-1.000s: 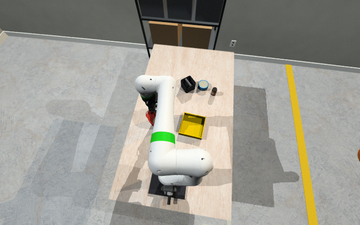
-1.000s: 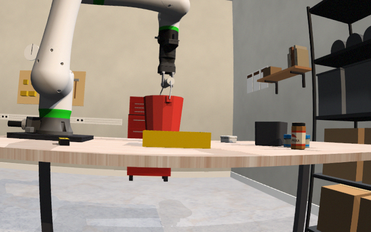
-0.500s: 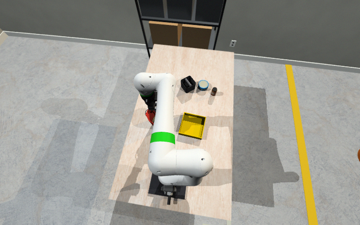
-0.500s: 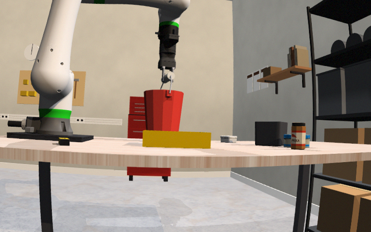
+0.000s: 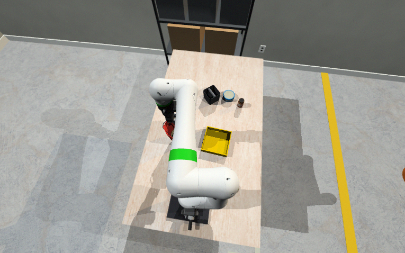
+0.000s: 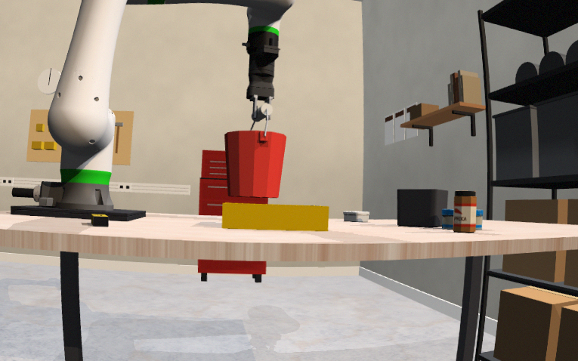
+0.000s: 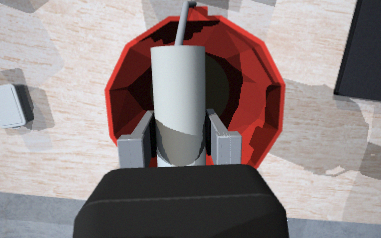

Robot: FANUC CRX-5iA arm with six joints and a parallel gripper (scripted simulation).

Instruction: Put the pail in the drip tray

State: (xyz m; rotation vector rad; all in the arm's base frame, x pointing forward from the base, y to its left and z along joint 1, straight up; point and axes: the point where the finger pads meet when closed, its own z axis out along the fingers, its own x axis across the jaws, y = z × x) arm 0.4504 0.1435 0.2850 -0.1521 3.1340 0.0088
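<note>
Right now the red pail is 9 cm below my hand and 1 cm behind it. Round my hand: small grey block (31 cm ahead, 28 cm below, 5 cm to the left); spice jar (47 cm to the right, 34 cm ahead, 26 cm below); yellow drip tray (29 cm to the right, 29 cm below, 2 cm behind).
</note>
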